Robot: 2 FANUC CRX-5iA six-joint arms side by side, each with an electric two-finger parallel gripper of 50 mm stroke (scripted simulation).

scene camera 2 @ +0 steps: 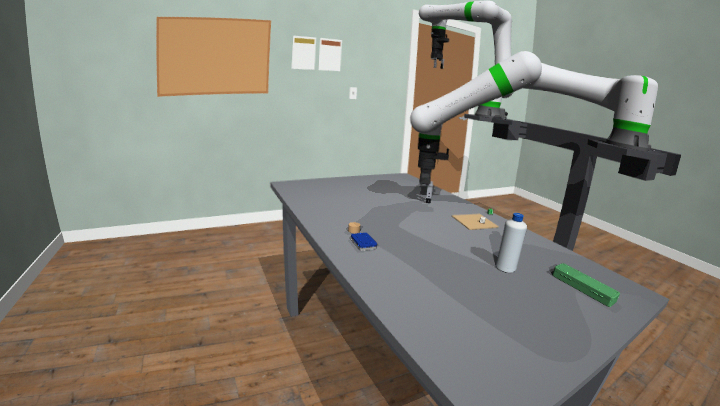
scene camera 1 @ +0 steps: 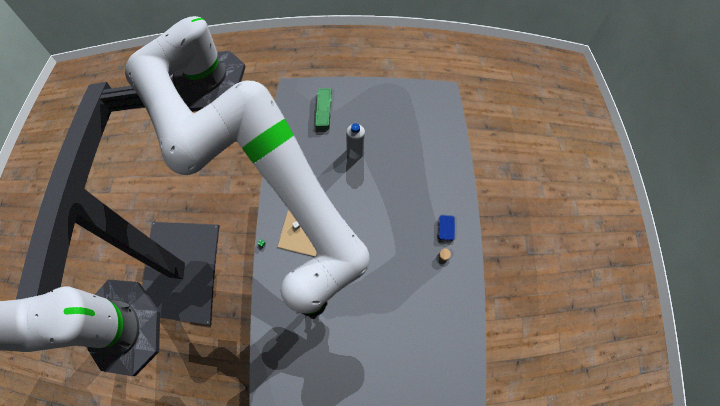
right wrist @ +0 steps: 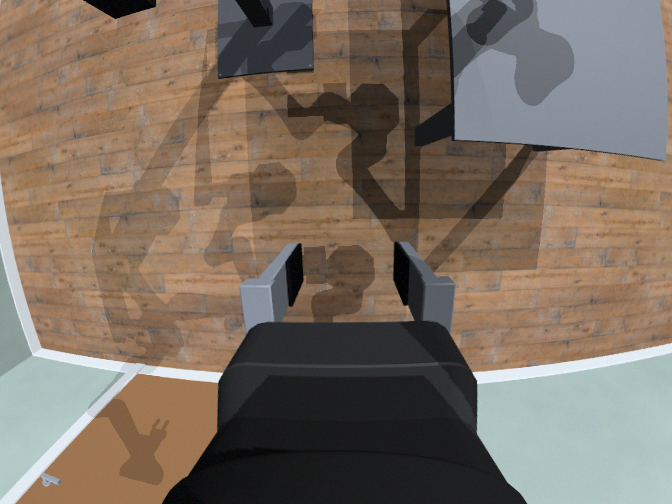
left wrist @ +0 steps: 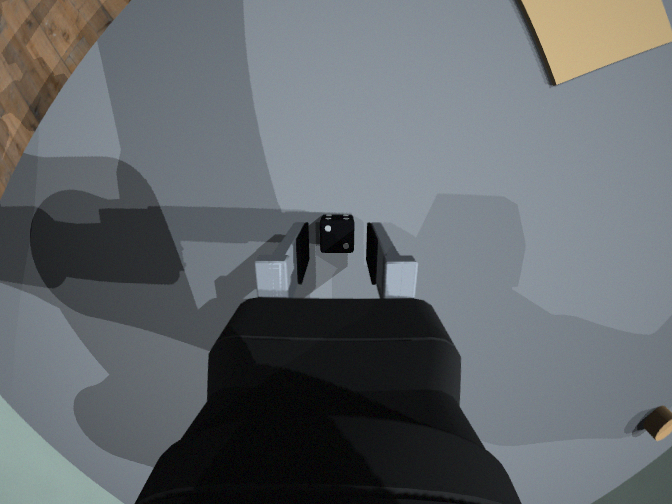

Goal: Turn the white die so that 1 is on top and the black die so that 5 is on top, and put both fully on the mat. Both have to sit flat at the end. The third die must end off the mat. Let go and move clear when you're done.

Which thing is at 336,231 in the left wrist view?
A black die.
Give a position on a tan mat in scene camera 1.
294,240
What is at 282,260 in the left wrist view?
My left gripper.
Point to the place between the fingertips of my right gripper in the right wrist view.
347,261
